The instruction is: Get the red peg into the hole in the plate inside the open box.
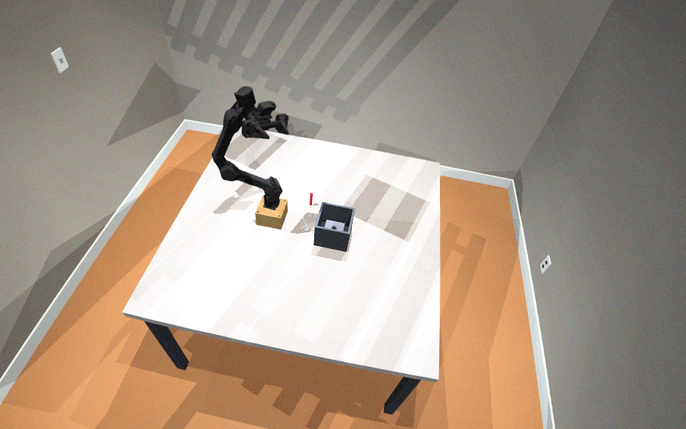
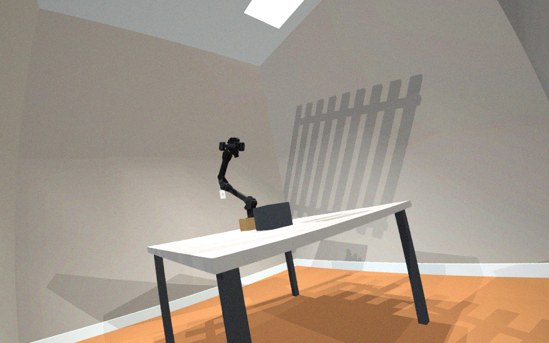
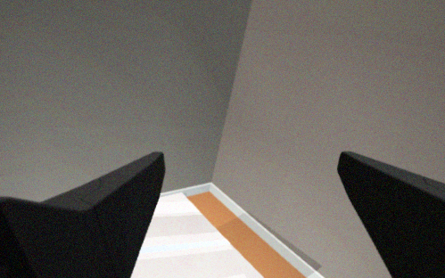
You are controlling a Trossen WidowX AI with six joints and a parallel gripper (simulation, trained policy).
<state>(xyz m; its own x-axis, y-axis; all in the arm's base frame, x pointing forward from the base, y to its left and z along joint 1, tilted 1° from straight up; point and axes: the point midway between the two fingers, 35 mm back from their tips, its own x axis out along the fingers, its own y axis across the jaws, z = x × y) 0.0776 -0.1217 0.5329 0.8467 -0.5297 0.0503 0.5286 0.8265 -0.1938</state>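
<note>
Now: gripper tip 580 mm above the small red peg, 270 mm to the right of it and 50 mm short of it. Round my gripper tip: pale plate: 580 mm below, 220 mm ahead, 120 mm to the left.
</note>
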